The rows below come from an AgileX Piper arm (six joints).
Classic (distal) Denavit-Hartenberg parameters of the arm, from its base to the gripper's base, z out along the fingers. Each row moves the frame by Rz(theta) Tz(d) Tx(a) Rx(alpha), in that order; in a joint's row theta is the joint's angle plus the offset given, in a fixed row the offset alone. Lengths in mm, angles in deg.
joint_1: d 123, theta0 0, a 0, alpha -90
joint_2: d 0, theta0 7.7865, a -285, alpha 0
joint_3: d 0, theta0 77.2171, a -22, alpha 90
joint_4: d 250.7, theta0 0, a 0, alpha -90
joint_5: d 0, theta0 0, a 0, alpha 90
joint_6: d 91, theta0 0, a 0, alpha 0
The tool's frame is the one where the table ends.
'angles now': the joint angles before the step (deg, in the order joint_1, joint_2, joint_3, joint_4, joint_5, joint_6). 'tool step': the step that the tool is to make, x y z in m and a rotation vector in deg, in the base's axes. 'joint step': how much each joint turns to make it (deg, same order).
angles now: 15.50, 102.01, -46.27, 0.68, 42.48, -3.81
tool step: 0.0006, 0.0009, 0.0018, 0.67, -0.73, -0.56
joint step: -0.01, -0.39, 0.00, 0.72, -0.49, -0.01
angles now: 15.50, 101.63, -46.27, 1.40, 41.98, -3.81
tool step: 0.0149, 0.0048, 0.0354, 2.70, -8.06, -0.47
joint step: -0.01, -4.70, -3.79, 0.65, 0.00, -0.01
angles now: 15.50, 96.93, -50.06, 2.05, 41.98, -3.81
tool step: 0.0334, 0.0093, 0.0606, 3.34, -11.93, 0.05
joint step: -0.01, -3.08, -10.85, 0.00, 1.54, -0.01
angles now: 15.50, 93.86, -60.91, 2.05, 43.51, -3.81
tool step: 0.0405, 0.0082, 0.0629, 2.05, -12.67, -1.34
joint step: 0.00, 1.35, -14.62, -2.67, 0.49, 2.55
